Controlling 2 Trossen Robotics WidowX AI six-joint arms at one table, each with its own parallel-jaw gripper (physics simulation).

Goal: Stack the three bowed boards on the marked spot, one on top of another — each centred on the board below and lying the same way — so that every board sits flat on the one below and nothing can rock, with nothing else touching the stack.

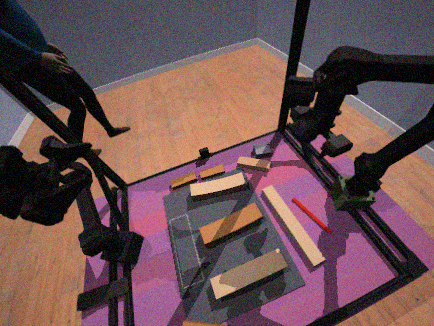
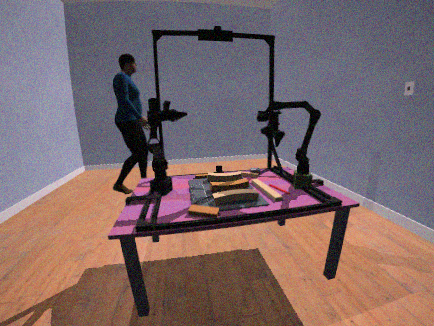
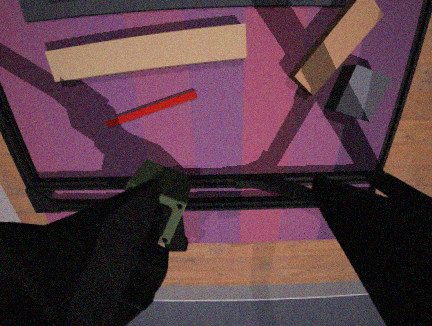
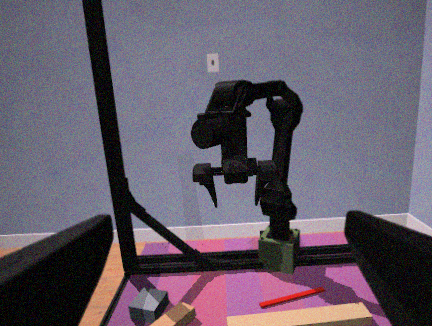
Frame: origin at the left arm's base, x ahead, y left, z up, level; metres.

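Where they show: left gripper, between the fingertips: [image 1: 310, 147] [image 2: 273, 145] [image 3: 235, 185] [image 4: 236, 206]; right gripper, between the fingertips: [image 1: 89, 160] [image 2: 186, 113] [image 4: 229, 224]; left arm's base, origin of its link: [image 1: 356, 187] [image 2: 303, 172] [image 4: 279, 234]; right arm's base, origin of its link: [image 1: 116, 244] [image 2: 160, 179].
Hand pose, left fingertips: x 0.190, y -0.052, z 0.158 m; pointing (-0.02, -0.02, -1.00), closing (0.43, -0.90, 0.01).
Each offset is from my left fingertips to the top centre of the thing. "spot": to the spot under its first point. Level surfaces: height alone.
Three bowed boards lie apart on the dark mat {0.245 m down} [image 1: 180, 205]: a pale one {0.023 m left, 0.320 m ahead, 0.193 m down} [image 1: 218, 186] [image 2: 224, 177] at the back, an orange one {0.180 m left, 0.253 m ahead, 0.196 m down} [image 1: 231, 223] [image 2: 230, 186] in the middle, and a pale one {0.336 m left, 0.187 m ahead, 0.194 m down} [image 1: 250, 274] [image 2: 235, 196] at the front, arched upward. The curves of the other two are hard to tell. The marked spot {spot: 0.299 m left, 0.450 m ahead, 0.244 m down} [image 1: 177, 254], a thin white outline, is on the mat's left side, with no board on it. My left gripper [image 1: 315, 142] [image 3: 235, 185] [image 4: 236, 206] is open and empty above the table's right side. My right gripper [image 1: 90, 157] [image 4: 229, 224] is open and empty, high at the left.
A long pale board [image 1: 293, 225] [image 3: 150, 52] and red stick {0.123 m left, 0.044 m back, 0.245 m down} [image 1: 311, 215] [image 3: 152, 108] lie right of the mat. Two small orange blocks {0.015 m right, 0.491 m ahead, 0.227 m down} [image 1: 184, 180] {0.065 m right, 0.363 m ahead, 0.230 m down} [image 1: 212, 171], a pale block {0.112 m right, 0.169 m ahead, 0.222 m down} [image 1: 253, 163] and grey block {0.189 m right, 0.127 m ahead, 0.215 m down} [image 1: 262, 149] lie behind. An orange block {0.508 m left, 0.312 m ahead, 0.219 m down} [image 2: 203, 210] lies in front. A person stands left.
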